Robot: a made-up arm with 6 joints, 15 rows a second.
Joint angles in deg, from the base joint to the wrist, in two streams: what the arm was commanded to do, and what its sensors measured. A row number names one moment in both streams.
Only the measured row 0 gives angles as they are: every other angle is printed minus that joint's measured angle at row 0.
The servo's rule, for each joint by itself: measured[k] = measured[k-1] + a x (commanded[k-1-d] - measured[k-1]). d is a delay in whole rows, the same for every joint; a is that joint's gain. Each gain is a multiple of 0.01, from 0.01 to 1. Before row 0 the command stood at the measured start. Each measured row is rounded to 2 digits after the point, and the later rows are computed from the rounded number. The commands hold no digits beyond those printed.
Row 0, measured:
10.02 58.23 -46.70 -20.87 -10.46 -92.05
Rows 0 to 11, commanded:
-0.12 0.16 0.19 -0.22 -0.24 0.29
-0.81 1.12 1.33 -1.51 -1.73 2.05
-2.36 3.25 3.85 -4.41 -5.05 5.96
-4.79 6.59 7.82 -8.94 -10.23 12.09
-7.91 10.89 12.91 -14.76 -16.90 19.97
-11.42 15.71 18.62 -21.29 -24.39 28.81
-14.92 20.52 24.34 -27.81 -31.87 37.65
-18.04 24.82 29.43 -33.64 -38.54 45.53
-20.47 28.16 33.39 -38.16 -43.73 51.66
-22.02 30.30 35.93 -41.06 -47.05 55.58
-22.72 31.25 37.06 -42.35 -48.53 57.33
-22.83 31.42 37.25 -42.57 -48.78 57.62
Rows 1 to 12, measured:
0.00 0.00 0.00 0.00 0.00 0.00
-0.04 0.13 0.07 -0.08 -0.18 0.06
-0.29 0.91 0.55 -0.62 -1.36 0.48
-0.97 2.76 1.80 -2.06 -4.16 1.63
-2.23 5.79 4.09 -4.67 -8.77 3.83
-4.10 9.82 7.44 -8.50 -14.95 7.22
-6.52 14.47 11.69 -13.36 -22.12 11.75
-9.29 19.25 16.50 -18.85 -29.53 17.19
-12.18 23.65 21.41 -24.47 -36.38 23.14
-14.92 27.21 25.96 -29.67 -41.97 29.13
-17.26 29.65 29.75 -34.00 -45.83 34.68
-19.06 30.91 32.53 -37.17 -47.88 39.44
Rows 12 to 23, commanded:
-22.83 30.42 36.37 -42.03 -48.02 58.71
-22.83 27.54 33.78 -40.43 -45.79 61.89
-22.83 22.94 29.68 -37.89 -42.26 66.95
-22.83 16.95 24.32 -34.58 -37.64 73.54
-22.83 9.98 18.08 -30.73 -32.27 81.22
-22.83 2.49 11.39 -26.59 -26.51 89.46
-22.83 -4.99 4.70 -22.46 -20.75 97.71
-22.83 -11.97 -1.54 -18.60 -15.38 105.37
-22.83 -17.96 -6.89 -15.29 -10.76 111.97
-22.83 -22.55 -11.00 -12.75 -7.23 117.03
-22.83 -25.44 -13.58 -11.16 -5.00 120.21
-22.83 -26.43 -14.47 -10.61 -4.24 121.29
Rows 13 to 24, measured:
-20.30 31.31 34.32 -39.22 -48.56 43.26
-21.13 30.61 35.10 -40.29 -48.15 46.50
-21.69 28.18 34.60 -40.34 -46.36 49.73
-22.07 24.04 32.73 -39.41 -43.24 53.35
-22.32 18.44 29.53 -37.57 -38.98 57.59
-22.49 11.76 25.18 -34.97 -33.88 62.55
-22.60 4.44 19.94 -31.79 -28.28 68.20
-22.68 -3.01 14.15 -28.24 -22.56 74.40
-22.73 -10.09 8.19 -24.58 -17.10 80.90
-22.76 -16.31 2.46 -21.05 -12.28 87.42
-22.78 -21.24 -2.65 -17.90 -8.44 93.64
-22.80 -24.56 -6.80 -15.34 -5.83 99.22

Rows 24 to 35, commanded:
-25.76 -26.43 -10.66 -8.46 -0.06 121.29
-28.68 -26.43 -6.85 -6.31 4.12 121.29
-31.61 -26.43 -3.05 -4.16 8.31 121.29
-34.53 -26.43 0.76 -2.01 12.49 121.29
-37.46 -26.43 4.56 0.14 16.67 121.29
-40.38 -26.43 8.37 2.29 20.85 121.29
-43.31 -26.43 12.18 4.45 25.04 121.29
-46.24 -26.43 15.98 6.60 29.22 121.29
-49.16 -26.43 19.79 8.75 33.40 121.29
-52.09 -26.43 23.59 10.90 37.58 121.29
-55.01 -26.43 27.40 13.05 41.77 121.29
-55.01 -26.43 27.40 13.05 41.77 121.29
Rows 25 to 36, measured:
-22.81 -26.04 -9.71 -13.54 -4.62 103.85
-23.78 -26.35 -10.07 -11.61 -1.15 107.51
-25.40 -26.41 -8.85 -9.60 2.86 110.40
-27.45 -26.43 -6.65 -7.53 7.00 112.69
-29.79 -26.43 -3.83 -5.43 11.17 114.50
-32.32 -26.43 -0.64 -3.31 15.35 115.93
-34.98 -26.43 2.78 -1.18 19.53 117.06
-37.73 -26.43 6.35 0.96 23.72 117.95
-40.54 -26.43 10.01 3.10 27.90 118.65
-43.38 -26.43 13.73 5.25 32.08 119.20
-46.25 -26.43 17.48 7.40 36.26 119.64
-49.14 -26.43 21.25 9.55 40.45 119.99

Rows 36 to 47, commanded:
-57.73 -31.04 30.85 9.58 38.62 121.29
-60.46 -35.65 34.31 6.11 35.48 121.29
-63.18 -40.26 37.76 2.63 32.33 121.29
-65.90 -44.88 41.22 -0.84 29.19 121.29
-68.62 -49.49 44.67 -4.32 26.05 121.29
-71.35 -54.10 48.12 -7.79 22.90 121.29
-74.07 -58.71 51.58 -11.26 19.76 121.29
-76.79 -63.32 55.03 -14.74 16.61 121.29
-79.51 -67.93 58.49 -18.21 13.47 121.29
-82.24 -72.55 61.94 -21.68 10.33 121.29
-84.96 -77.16 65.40 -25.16 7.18 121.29
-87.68 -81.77 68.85 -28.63 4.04 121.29
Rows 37 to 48, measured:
-51.08 -26.43 23.59 10.88 41.45 120.26
-53.27 -30.07 26.35 10.39 39.30 120.48
-55.64 -34.48 29.37 8.76 36.40 120.65
-58.13 -39.05 32.56 6.43 33.31 120.78
-60.69 -43.66 35.85 3.67 30.18 120.89
-63.31 -48.27 39.20 0.63 27.04 120.97
-65.96 -52.88 42.59 -2.57 23.89 121.04
-68.64 -57.49 46.01 -5.87 20.75 121.09
-71.33 -62.10 49.44 -9.24 17.60 121.13
-74.03 -66.71 52.88 -12.65 14.46 121.16
-76.74 -71.32 56.32 -16.08 11.32 121.19
-79.45 -75.93 59.77 -19.53 8.17 121.21

